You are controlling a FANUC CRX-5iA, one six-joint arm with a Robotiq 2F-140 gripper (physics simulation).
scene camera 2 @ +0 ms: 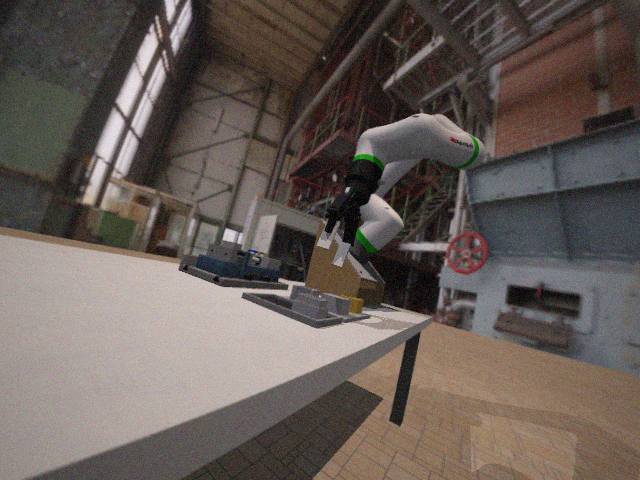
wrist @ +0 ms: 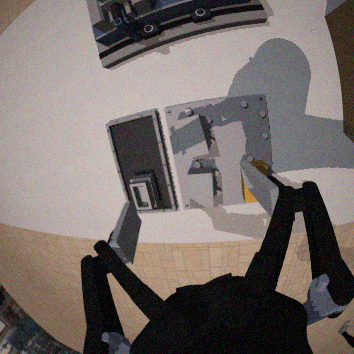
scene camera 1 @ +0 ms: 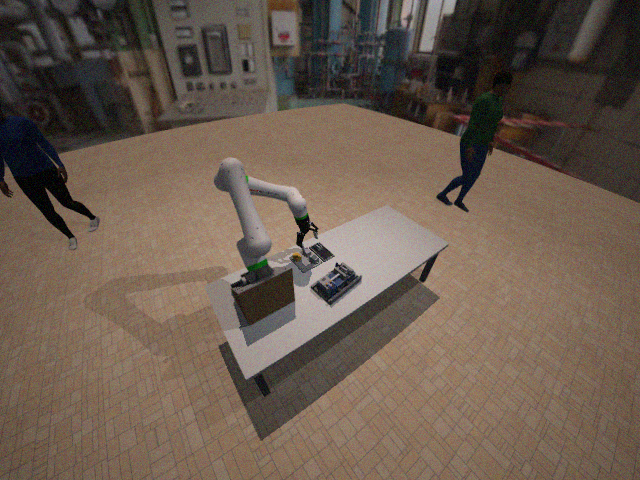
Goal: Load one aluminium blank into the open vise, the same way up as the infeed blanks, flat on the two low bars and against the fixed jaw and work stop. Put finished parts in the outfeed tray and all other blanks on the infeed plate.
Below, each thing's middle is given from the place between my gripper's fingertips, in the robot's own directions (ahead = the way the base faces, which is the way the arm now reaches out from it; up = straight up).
Scene:
I see the grey infeed plate [wrist: 236, 130] 50 mm behind my hand and 120 mm below it. From my hand the other things lie so: dark outfeed tray [scene camera 2: 279, 304] 100 mm ahead, 20 mm to the right, 120 mm below.

